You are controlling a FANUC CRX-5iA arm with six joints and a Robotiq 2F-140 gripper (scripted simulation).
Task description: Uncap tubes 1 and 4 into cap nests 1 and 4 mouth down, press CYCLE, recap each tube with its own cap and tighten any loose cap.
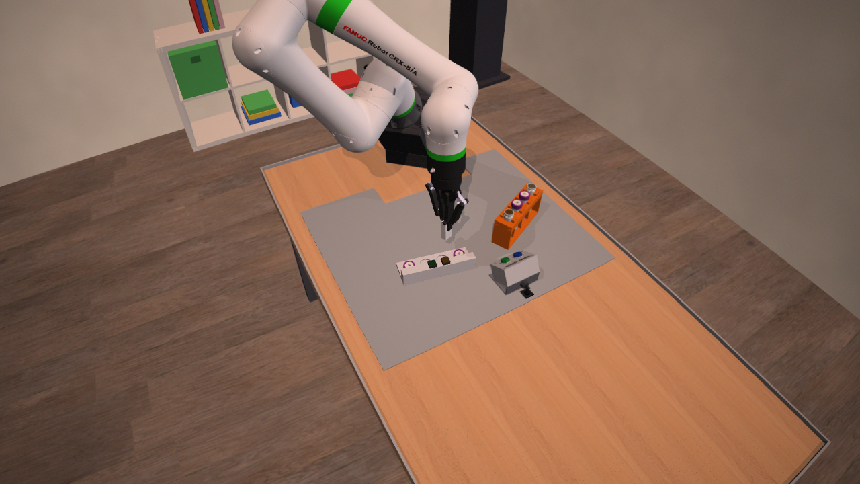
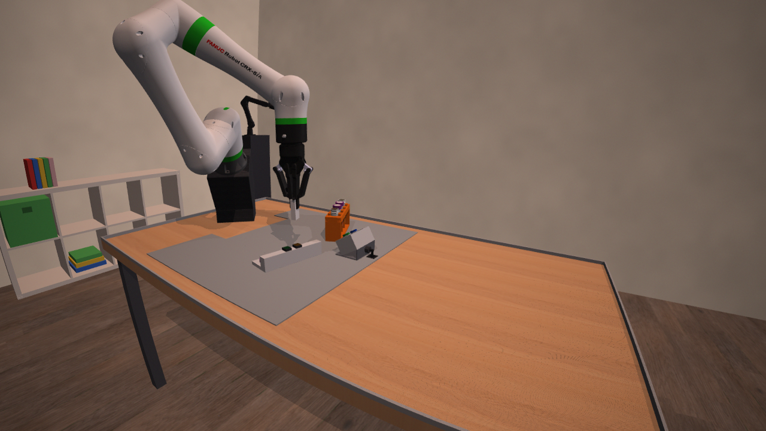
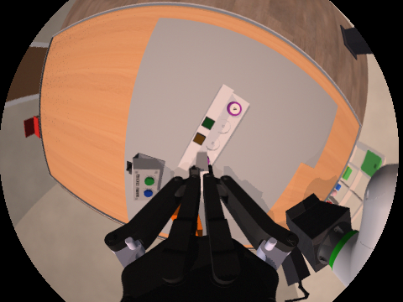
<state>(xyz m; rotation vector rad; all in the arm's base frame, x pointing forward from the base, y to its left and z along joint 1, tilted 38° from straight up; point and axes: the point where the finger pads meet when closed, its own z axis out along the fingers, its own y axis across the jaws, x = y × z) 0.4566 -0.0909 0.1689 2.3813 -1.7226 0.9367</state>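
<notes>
Right now my hand is 17 cm to the right of the blue key, 13 cm short of it and 10 cm above it. From my hand the other things lie so: small grey desk 14 cm to the left, 14 cm ahead, 12 cm below; table edge 53 cm to the left, 17 cm below, 17 cm ahead; green key 12 cm to the left, 12 cm ahead, 10 cm below.
</notes>
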